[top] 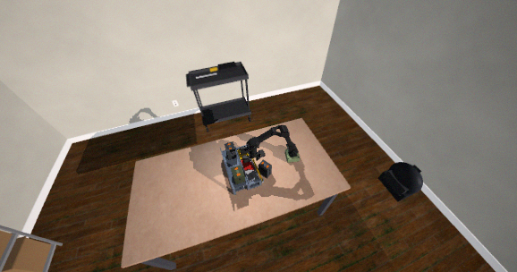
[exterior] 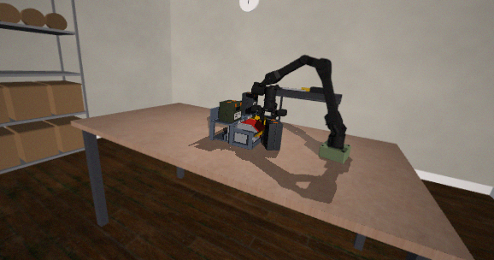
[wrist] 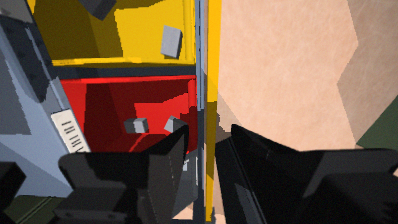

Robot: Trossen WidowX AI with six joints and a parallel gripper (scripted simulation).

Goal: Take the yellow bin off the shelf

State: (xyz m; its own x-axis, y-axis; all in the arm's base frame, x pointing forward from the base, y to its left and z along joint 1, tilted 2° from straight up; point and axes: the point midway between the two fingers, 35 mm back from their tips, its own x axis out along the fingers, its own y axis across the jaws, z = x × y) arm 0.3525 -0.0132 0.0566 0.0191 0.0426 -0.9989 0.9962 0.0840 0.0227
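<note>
The yellow bar is 50 mm below my hand. Also, from my hand: yellow open bin: 90 mm ahead, 100 mm to the right, 60 mm below; red bin: 80 mm ahead, 10 mm to the left, 60 mm below; black box: 70 mm behind, 90 mm to the left, 40 mm below.
</note>
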